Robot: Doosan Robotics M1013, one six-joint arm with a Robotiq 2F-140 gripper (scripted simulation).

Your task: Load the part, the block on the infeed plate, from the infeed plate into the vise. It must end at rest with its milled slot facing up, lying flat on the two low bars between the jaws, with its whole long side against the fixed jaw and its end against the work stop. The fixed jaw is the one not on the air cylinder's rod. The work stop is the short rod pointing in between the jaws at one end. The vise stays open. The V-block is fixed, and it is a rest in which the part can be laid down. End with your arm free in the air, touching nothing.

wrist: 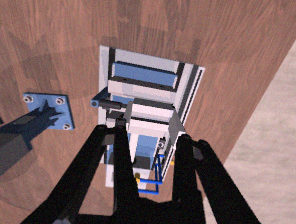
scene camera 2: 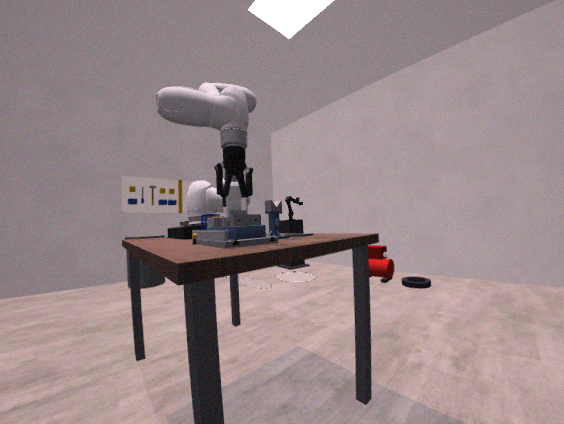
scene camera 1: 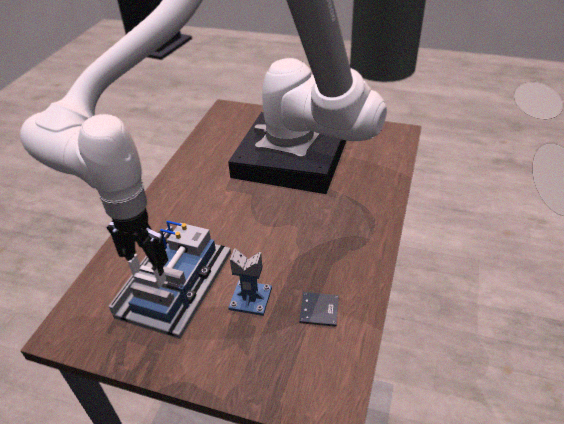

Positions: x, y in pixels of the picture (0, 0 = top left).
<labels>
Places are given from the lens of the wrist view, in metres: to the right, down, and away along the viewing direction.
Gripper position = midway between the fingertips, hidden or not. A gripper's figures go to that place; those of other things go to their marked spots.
my gripper (wrist: 150, 112): 0.01, 0.00, 0.21
vise (wrist: 124, 69): -0.04, -0.07, 0.21
fixed jaw (wrist: 135, 88): -0.02, -0.03, 0.19
The marked spots on the vise and the fixed jaw are 0.05 m apart.
</labels>
